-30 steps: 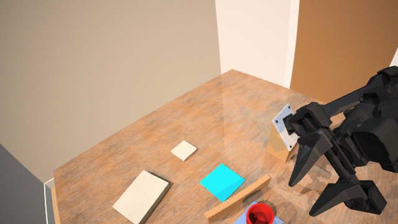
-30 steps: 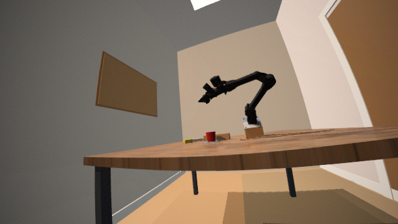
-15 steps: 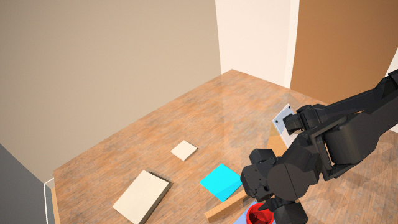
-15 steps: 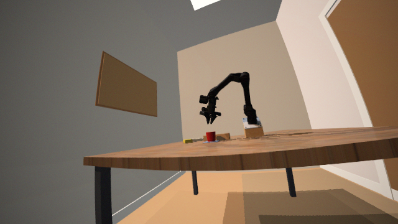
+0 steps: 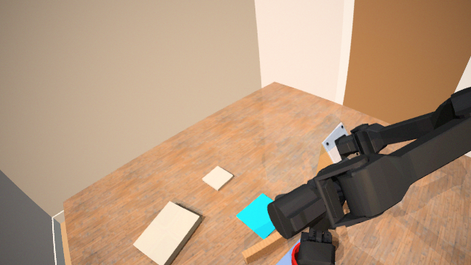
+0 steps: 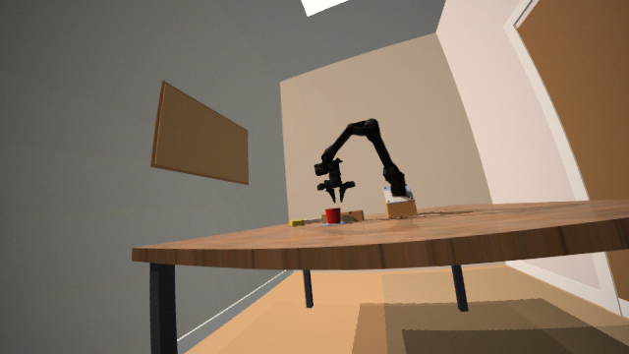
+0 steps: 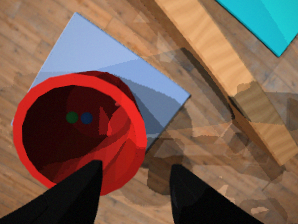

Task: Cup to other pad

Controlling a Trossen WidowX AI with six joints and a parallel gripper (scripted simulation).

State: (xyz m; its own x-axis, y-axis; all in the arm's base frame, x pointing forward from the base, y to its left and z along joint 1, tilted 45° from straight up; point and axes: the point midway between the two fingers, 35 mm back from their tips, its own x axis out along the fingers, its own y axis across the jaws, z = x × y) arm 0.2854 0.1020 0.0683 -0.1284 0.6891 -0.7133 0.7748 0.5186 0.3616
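The cup is 60 mm below my gripper tip, 30 mm ahead of it and 20 mm to the left of it. The rest, counted from my gripper tip: light blue pad (110 mm below, 20 mm to the left, 20 mm ahead); then wooden bar (80 mm below, 70 mm to the right, 10 mm ahead); then blue marble (80 mm below, 30 mm to the left, 30 mm ahead).
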